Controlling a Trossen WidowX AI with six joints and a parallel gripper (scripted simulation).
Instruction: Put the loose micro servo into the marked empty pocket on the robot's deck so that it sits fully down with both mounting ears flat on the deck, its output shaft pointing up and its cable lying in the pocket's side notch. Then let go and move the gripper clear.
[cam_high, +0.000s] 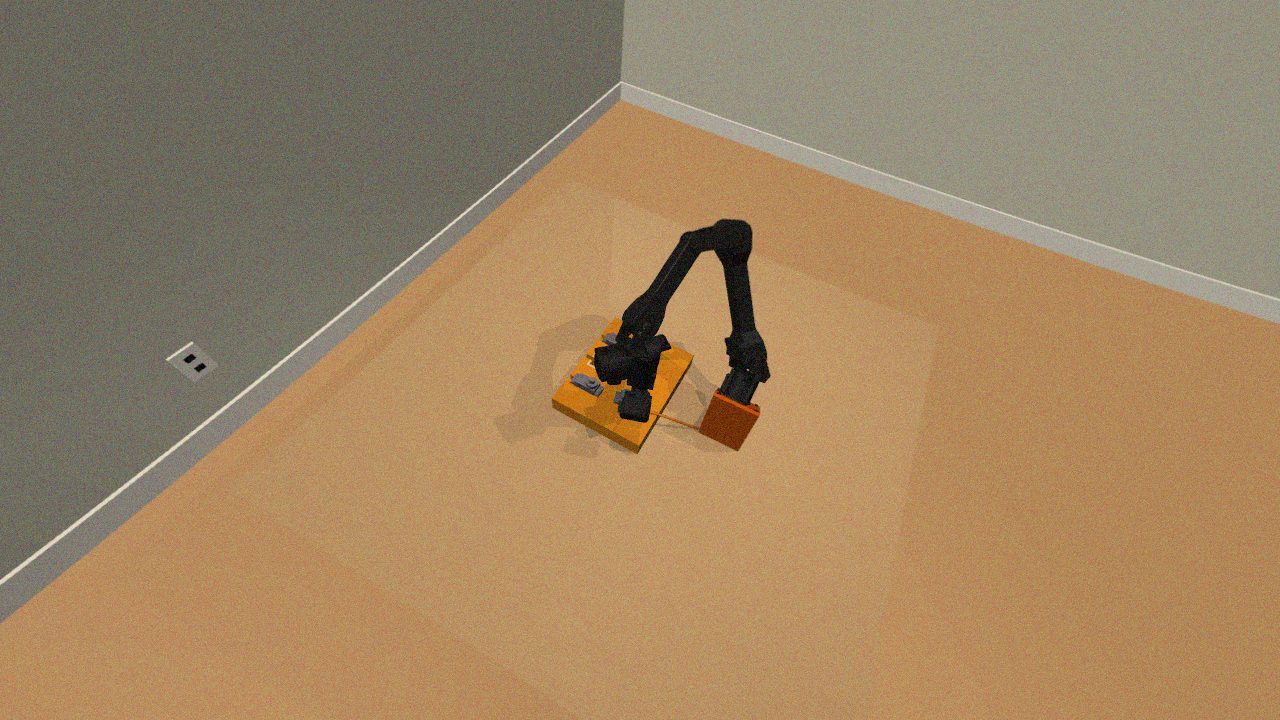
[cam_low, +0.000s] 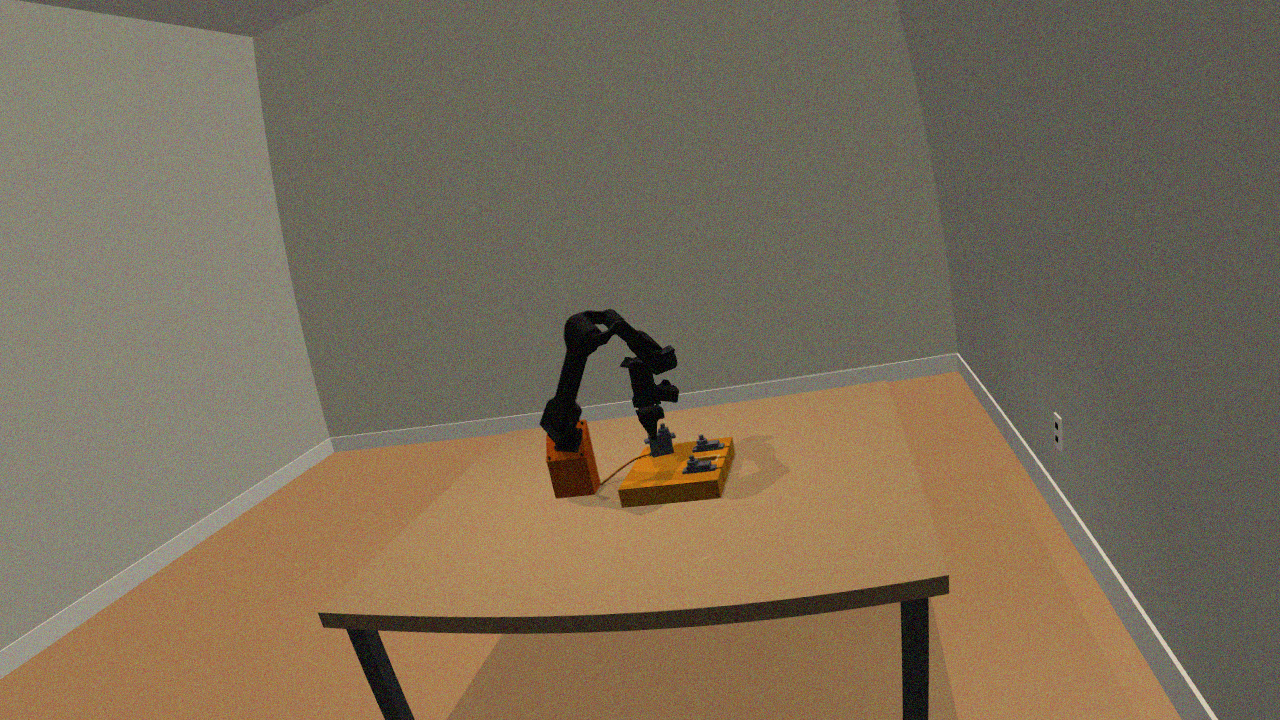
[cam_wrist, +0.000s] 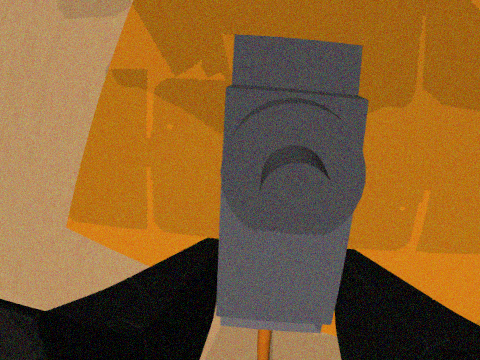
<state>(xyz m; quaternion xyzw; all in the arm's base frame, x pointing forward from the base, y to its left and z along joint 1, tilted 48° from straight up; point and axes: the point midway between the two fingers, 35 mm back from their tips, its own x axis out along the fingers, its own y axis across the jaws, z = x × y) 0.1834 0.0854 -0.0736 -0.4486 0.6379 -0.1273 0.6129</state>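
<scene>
Now: gripper tip 70 mm to the left of the orange deck, 70 mm above it and 40 mm short of it.
</scene>
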